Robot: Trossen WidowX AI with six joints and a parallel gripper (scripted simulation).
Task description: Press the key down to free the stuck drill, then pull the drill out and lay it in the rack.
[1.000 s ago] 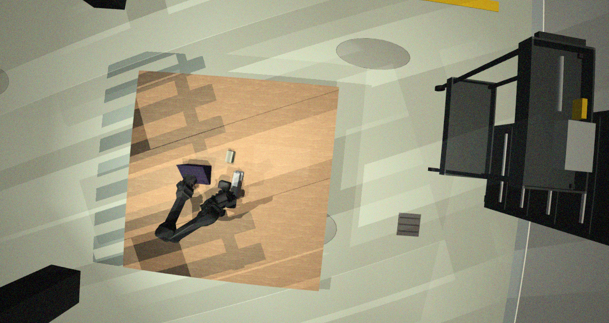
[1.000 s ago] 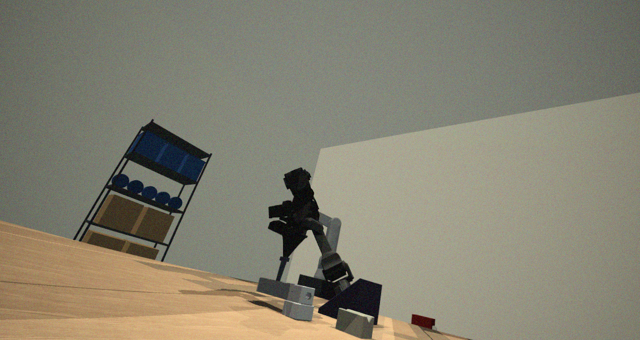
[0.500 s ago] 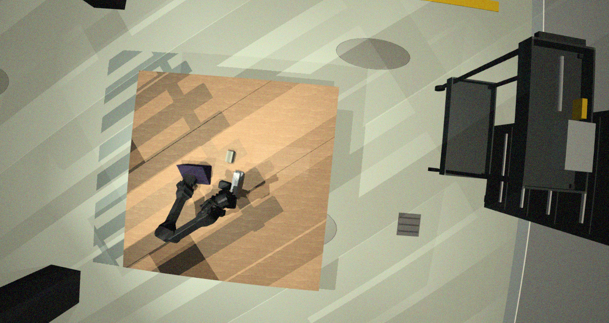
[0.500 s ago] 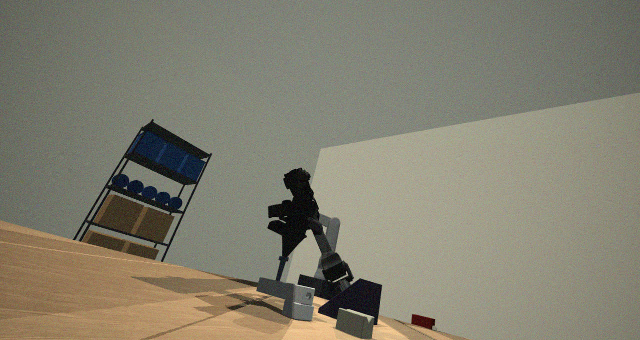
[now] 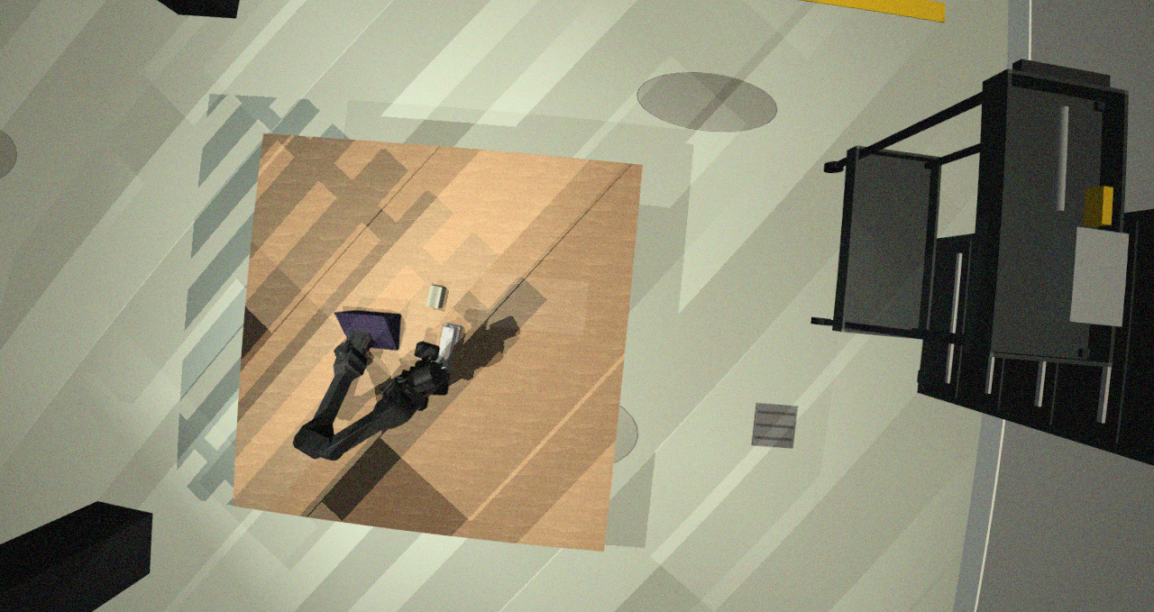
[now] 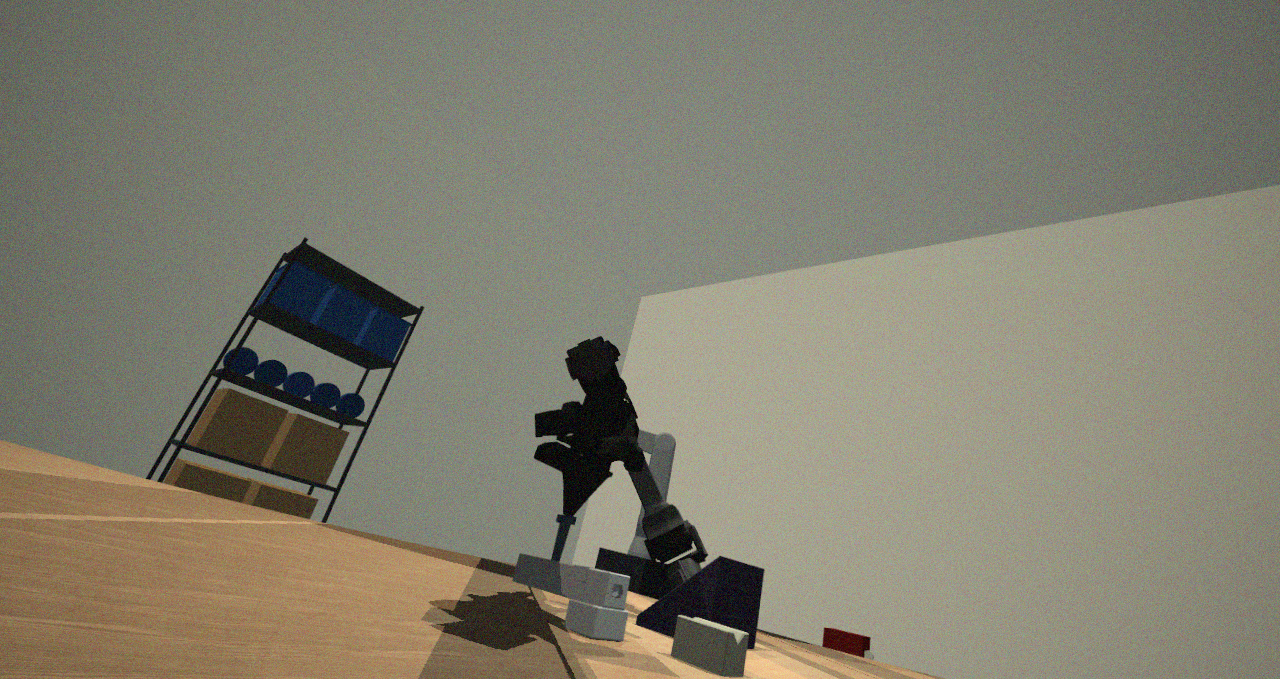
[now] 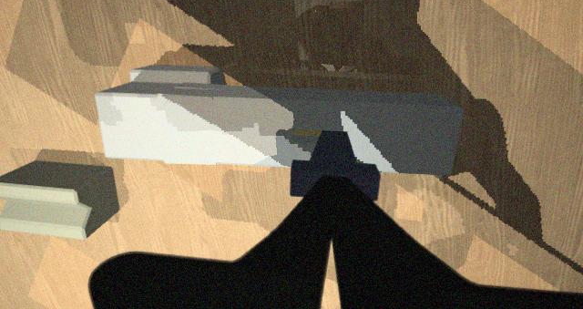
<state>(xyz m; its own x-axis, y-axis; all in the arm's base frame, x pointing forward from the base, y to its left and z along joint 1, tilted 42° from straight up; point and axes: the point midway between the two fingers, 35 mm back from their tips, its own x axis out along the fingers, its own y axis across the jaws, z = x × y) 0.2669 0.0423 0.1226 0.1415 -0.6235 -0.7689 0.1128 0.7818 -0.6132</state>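
The key is 3 cm below my gripper tip. Also, from my gripper tip: housing: 4 cm to the left, 8 cm below; then rack: 6 cm behind, 21 cm to the left, 10 cm below; then drill: 6 cm to the left, 7 cm below.
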